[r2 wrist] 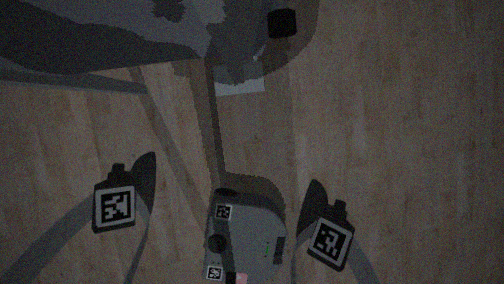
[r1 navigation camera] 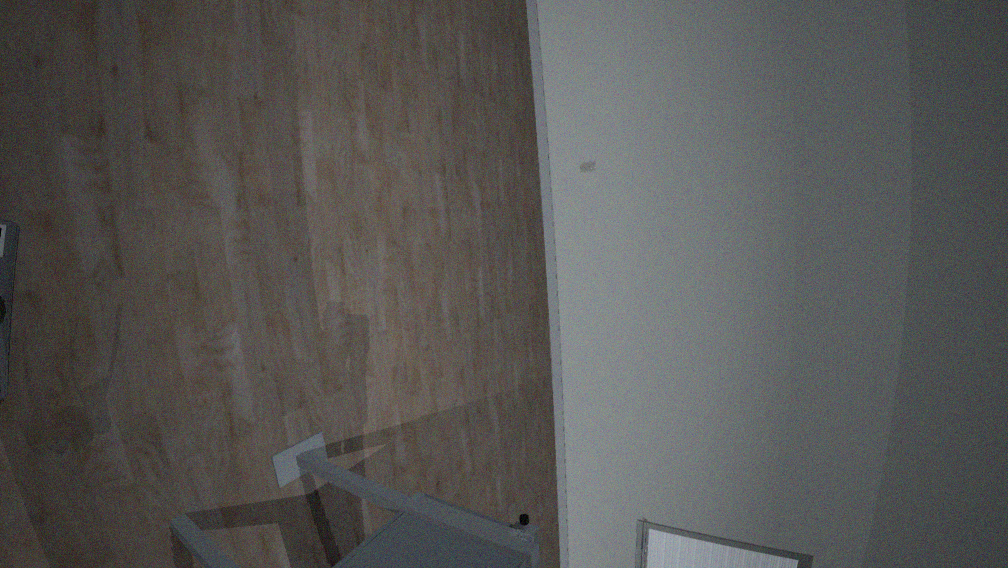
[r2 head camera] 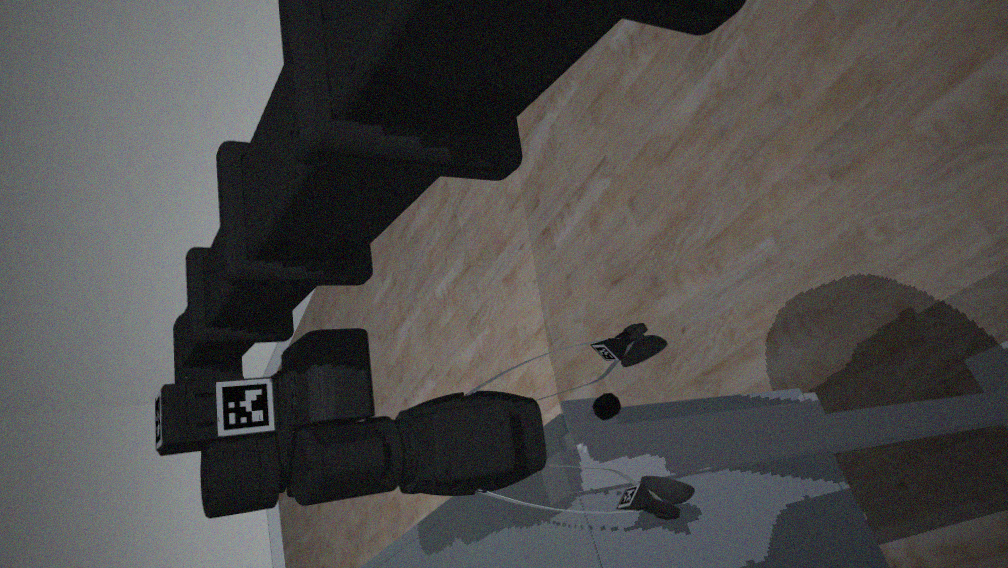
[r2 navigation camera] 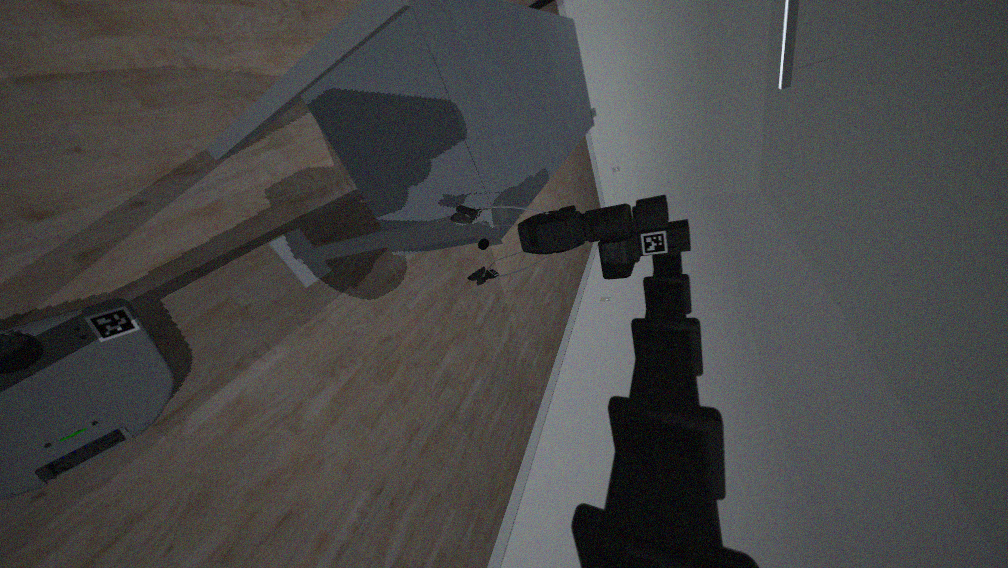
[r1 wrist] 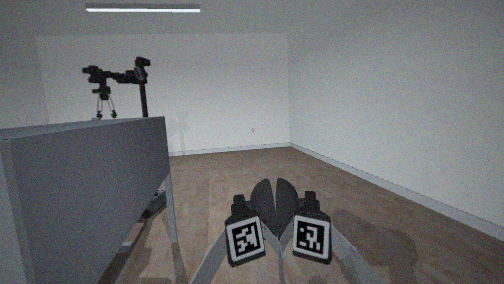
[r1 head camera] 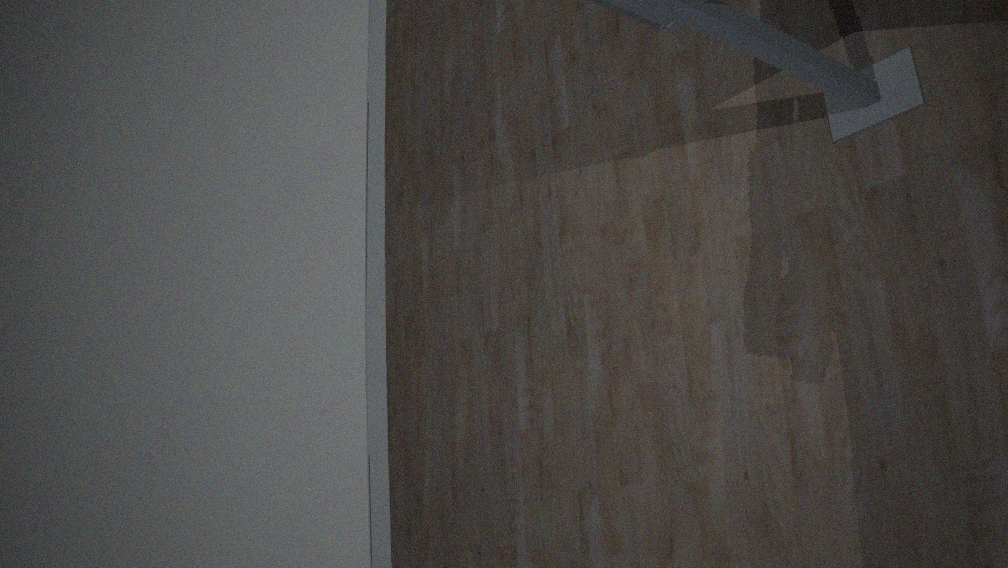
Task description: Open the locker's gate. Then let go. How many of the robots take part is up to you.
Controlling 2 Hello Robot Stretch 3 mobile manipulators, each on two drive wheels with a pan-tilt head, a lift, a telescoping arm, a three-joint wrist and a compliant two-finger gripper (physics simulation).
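The grey locker [r1 navigation camera: 444, 539] [r1 wrist: 90, 190] [r2 navigation camera: 521, 77] stands on legs; a leg [r1 head camera: 790, 59] shows in the r1 head view. A thin seam runs across its top; I cannot tell how far the gate stands open. A black round knob [r1 navigation camera: 523, 520] [r2 head camera: 606, 406] [r2 navigation camera: 483, 244] [r2 wrist: 281, 23] sits at its side. The r1 gripper [r1 wrist: 274, 202] is shut and empty, to the right of the locker in the r1 wrist view. The r2 gripper [r2 head camera: 654, 421] [r2 navigation camera: 473, 245] [r2 wrist: 229, 191] is open and empty. The knob lies beyond its fingertips, at the upper right in the r2 wrist view.
A pale wall [r1 head camera: 183, 282] [r1 navigation camera: 705, 282] with a skirting board borders the floor. The r2 base [r2 navigation camera: 77, 395] [r2 wrist: 255, 230] stands near the locker's foot plate [r2 navigation camera: 296, 261] [r2 wrist: 240, 90]. The r2 arm [r1 wrist: 122, 76] [r2 navigation camera: 666, 359] reaches out high beside the wall.
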